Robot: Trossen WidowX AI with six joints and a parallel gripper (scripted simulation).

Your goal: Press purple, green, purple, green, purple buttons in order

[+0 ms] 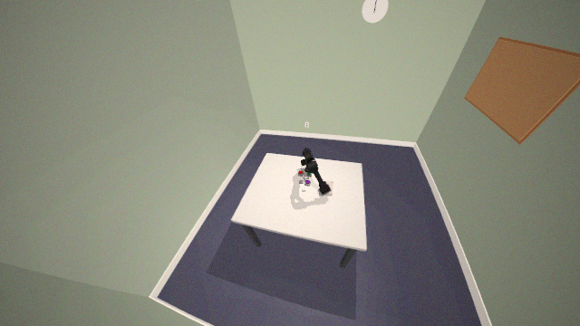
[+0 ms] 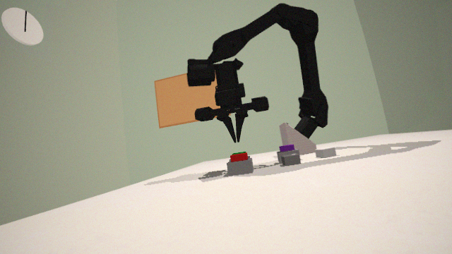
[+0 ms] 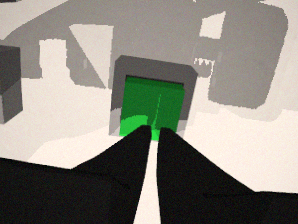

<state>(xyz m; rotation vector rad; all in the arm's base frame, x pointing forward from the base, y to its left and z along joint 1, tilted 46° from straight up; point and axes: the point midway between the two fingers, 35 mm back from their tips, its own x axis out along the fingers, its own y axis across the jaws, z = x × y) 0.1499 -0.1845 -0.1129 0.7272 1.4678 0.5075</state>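
Now: the green button 3 cm below my gripper tip. The rest, counted from my gripper tip: purple button (12 cm to the left, 3 cm below, 1 cm ahead); red button (9 cm ahead, 3 cm below).
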